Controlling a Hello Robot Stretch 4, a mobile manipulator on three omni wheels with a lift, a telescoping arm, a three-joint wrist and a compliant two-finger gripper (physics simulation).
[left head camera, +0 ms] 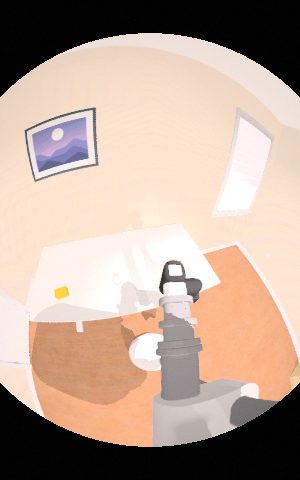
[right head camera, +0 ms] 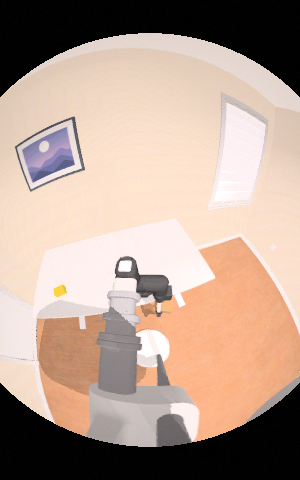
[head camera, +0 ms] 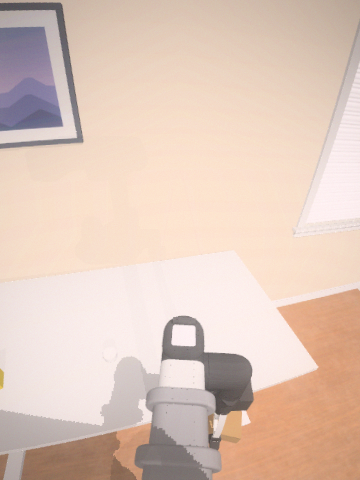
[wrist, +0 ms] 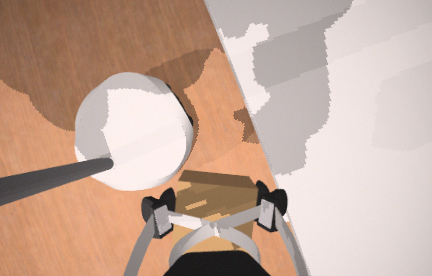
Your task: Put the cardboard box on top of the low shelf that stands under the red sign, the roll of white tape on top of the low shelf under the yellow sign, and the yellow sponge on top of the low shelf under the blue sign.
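Frame: origin at the robot's base, x ahead, y left, z up, level; metres.
Seen in the pictures: gripper, between the fingertips: (head camera: 211, 423) (wrist: 214, 200); robot's base, origin of its link: (left head camera: 149, 350) (right head camera: 148, 347) (wrist: 141, 133).
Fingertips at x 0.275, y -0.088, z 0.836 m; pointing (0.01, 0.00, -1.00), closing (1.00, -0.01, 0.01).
Note:
Offsets run from my fingertips to a thing's top centre. "pt": to the spot under its first point. Level surfaces: height alone.
The cardboard box @[dx -0.004, dy -0.021, dz +0.047 m] (head camera: 232, 426) (right head camera: 166, 307) (wrist: 216, 200) is brown and held between the two fingertips. My gripper (wrist: 214, 200) is shut on it, and it hangs over the floor beside the table's front edge. The roll of white tape @[dx +0.233, dy +0.354, dz -0.119 m] (head camera: 110, 354) (left head camera: 117, 279) lies on the white table @[dz -0.143 m] (head camera: 200, 290) (left head camera: 165, 240) (right head camera: 160, 240) (wrist: 380, 200), left of the arm. The yellow sponge @[dx +0.072, dy +0.759, dz -0.098 m] (head camera: 1, 379) (left head camera: 61, 292) (right head camera: 60, 290) lies near the table's left end, cut off in the head camera view. The low shelves and coloured signs do not show.
A round white object (left head camera: 145, 351) (right head camera: 152, 347) (wrist: 145, 135) is low over the wooden floor @[dz -0.864 m] (right head camera: 240, 320), with a dark rod across it in the wrist view. A wall with a framed picture (left head camera: 62, 145) and a window @[pt dx +1.173, dy -0.956, dz +0.628 m] (left head camera: 245, 165) stands behind the table.

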